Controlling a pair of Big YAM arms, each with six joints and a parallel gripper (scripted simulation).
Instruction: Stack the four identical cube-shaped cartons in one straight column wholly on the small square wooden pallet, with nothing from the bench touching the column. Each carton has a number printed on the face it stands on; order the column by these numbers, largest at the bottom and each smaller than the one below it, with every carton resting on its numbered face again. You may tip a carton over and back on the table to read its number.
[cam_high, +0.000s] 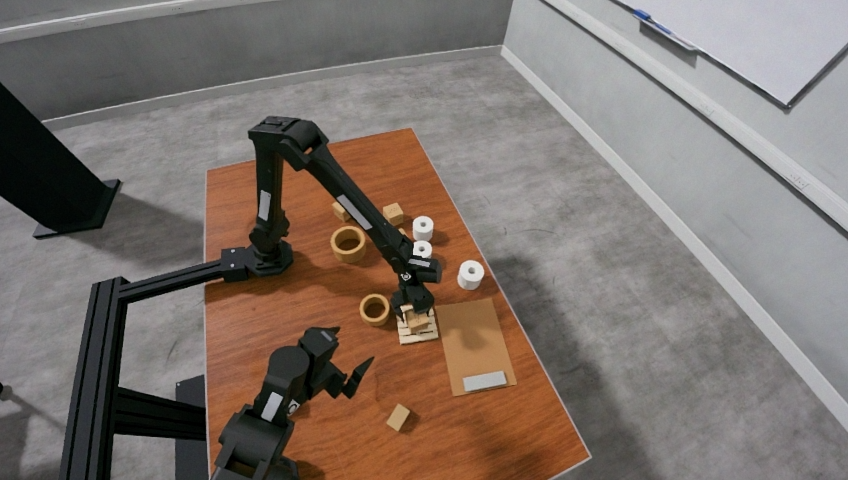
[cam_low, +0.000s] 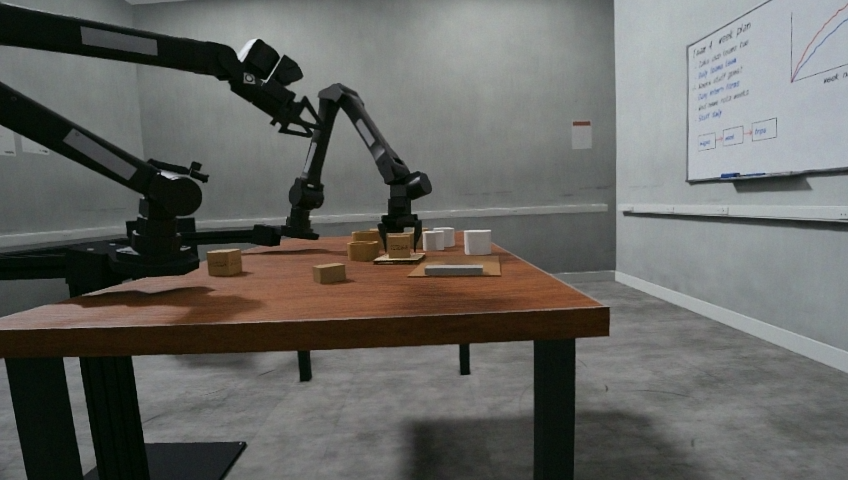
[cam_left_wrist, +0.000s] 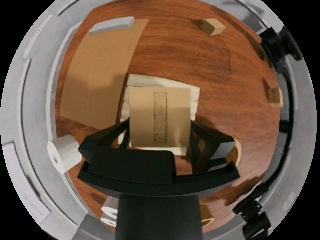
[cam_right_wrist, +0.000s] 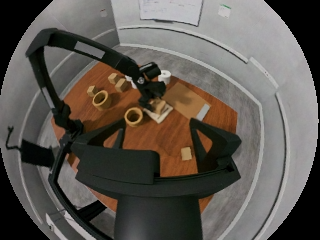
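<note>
Right now the wooden pallet is 3 cm below my left hand and 1 cm to the right of it.
</note>
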